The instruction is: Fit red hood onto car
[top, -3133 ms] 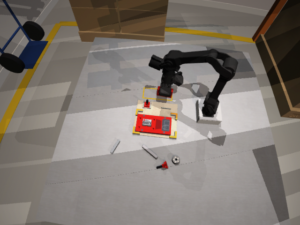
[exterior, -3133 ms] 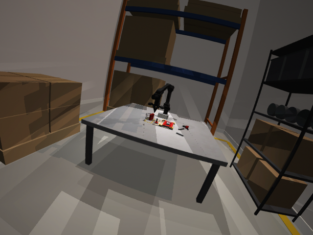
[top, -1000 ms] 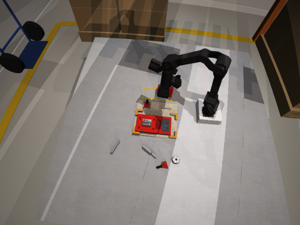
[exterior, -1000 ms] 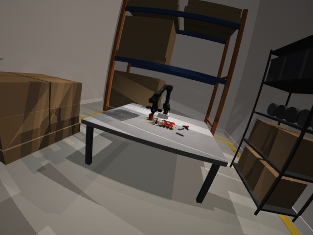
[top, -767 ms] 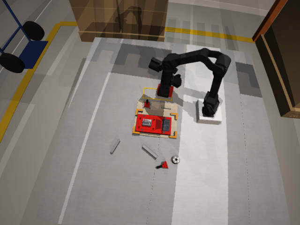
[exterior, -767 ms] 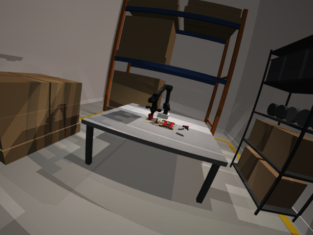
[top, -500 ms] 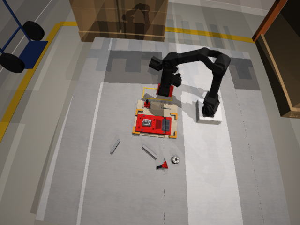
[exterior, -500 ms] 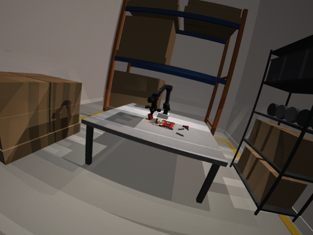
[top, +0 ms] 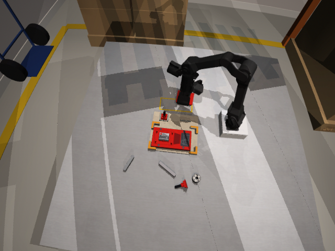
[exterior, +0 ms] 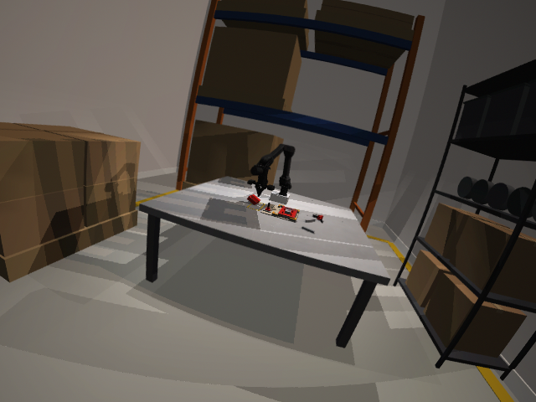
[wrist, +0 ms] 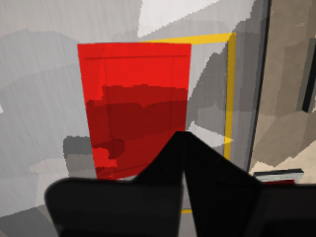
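Now: the red hood 20 mm to the right of my gripper tip, 20 mm below it and 10 mm behind it. Round my gripper tip: grey engine block (230 mm to the left, 100 mm ahead, 30 mm below).
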